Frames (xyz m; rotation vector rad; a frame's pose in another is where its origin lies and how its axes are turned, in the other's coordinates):
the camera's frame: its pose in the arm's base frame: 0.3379 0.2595 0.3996 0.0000 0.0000 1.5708
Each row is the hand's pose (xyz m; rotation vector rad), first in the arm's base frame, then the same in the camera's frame.
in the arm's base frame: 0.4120 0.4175 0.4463 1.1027 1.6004 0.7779
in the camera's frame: 0.1580 -0.0741 0.0467 1.8467 0.3400 -0.2952
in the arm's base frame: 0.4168 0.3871 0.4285 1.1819 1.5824 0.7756
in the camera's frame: 0.1276 -0.0789 0.0289 1.8867 0.2733 -0.2804
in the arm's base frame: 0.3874 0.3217 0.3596 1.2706 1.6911 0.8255
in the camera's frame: 0.0622 -0.0495 -0.0400 1.9951 0.2833 -0.1556
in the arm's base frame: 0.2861 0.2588 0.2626 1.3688 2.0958 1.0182
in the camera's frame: -0.0007 0.0518 -0.1370 2.2238 0.4666 0.2664
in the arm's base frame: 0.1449 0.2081 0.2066 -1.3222 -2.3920 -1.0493
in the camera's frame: -0.0514 0.1930 -0.1930 2.5253 0.7274 0.9272
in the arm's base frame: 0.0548 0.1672 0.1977 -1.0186 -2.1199 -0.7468
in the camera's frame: -0.0923 0.2831 -0.2019 -2.6137 -0.9172 -1.3419
